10 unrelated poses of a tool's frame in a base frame.
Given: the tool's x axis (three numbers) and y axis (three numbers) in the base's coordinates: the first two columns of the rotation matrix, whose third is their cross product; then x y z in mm.
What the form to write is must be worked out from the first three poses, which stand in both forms.
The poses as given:
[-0.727, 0.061, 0.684, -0.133, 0.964, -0.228, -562, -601, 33]
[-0.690, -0.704, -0.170, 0.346, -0.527, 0.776, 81, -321, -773]
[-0.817, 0.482, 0.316, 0.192, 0.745, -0.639, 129, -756, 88]
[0.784, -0.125, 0.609, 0.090, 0.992, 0.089, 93, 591, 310]
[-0.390, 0.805, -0.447, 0.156, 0.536, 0.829, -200, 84, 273]
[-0.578, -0.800, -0.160, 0.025, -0.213, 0.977, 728, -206, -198]
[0.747, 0.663, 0.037, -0.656, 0.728, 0.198, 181, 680, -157]
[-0.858, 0.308, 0.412, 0.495, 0.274, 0.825, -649, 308, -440]
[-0.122, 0.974, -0.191, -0.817, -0.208, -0.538, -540, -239, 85]
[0.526, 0.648, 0.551, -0.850, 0.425, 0.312, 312, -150, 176]
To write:
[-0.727, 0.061, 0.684, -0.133, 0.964, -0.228, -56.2, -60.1, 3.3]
[-0.690, -0.704, -0.170, 0.346, -0.527, 0.776, 8.1, -32.1, -77.3]
[-0.817, 0.482, 0.316, 0.192, 0.745, -0.639, 12.9, -75.6, 8.8]
[0.784, -0.125, 0.609, 0.090, 0.992, 0.089, 9.3, 59.1, 31.0]
[-0.390, 0.805, -0.447, 0.156, 0.536, 0.829, -20.0, 8.4, 27.3]
[-0.578, -0.800, -0.160, 0.025, -0.213, 0.977, 72.8, -20.6, -19.8]
[0.747, 0.663, 0.037, -0.656, 0.728, 0.198, 18.1, 68.0, -15.7]
[-0.858, 0.308, 0.412, 0.495, 0.274, 0.825, -64.9, 30.8, -44.0]
[-0.122, 0.974, -0.191, -0.817, -0.208, -0.538, -54.0, -23.9, 8.5]
[0.526, 0.648, 0.551, -0.850, 0.425, 0.312, 31.2, -15.0, 17.6]

